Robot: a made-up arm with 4 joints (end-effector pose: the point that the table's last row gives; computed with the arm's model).
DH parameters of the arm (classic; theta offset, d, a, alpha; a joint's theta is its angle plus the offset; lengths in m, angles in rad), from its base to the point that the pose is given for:
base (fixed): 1.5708 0.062 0 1.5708
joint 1: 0 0.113 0.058 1.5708
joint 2: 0 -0.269 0.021 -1.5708
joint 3: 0 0.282 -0.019 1.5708
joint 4: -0.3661 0 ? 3.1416
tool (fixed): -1.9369 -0.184 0 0
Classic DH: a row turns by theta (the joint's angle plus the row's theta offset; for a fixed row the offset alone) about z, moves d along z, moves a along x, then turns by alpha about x.
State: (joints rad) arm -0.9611 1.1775 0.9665 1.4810
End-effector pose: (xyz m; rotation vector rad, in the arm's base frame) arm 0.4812 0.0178 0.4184 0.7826 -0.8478 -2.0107
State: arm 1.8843 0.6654 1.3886 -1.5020
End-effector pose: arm 0.3061 -0.1985 0.1509 2.1134 -1.6615 -0.7775
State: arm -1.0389 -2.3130 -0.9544 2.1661
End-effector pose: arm -0.0826 0.4460 -0.2743 -0.3970 -0.5783 0.4855
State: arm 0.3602 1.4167 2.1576 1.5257
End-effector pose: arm 0.3238 -0.4973 0.3227 -2.5673 -0.3860 1.3327
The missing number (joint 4, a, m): 0.1928
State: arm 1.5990 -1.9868 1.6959 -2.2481
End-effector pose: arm -0.1691 -0.1116 0.1945 -0.5888 1.0255 -0.7017
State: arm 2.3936 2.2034 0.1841 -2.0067
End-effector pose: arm -0.0553 -0.0388 0.0172 2.2844 0.1567 -0.2759
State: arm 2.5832 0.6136 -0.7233 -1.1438
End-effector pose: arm 0.1251 -0.0038 -0.0958 1.9775 -0.3940 0.8087
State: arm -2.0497 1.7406 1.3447 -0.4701
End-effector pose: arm 0.3113 0.3514 0.0113 -0.9242 -1.6123 0.5517
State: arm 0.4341 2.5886 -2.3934 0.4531
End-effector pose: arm -0.2626 -0.0317 0.3627 -1.2731 2.5650 -0.5300
